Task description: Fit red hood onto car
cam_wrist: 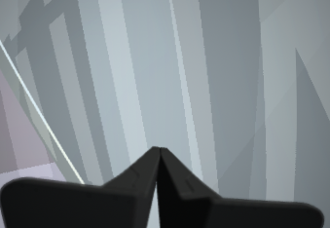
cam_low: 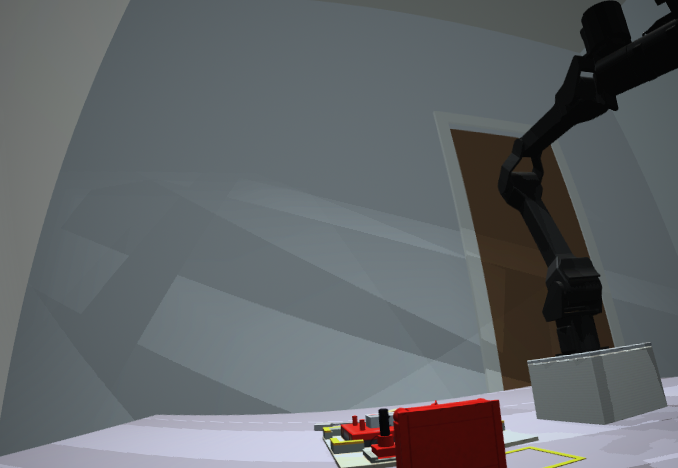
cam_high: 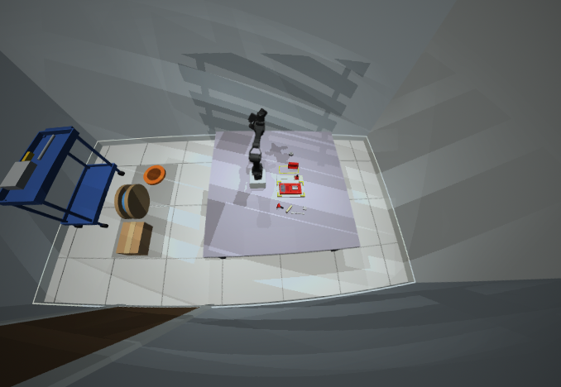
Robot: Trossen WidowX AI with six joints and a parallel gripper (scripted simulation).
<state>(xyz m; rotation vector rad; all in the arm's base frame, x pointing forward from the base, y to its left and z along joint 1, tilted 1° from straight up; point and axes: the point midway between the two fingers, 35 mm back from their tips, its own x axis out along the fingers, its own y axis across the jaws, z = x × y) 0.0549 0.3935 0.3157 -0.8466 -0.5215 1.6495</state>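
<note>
Now: the red hood 37 cm below my gripper tip, 31 cm to the right of it and 31 cm ahead of it. Also, from my gripper tip: white wheel: 40 cm below, 33 cm ahead, 15 cm to the right.
</note>
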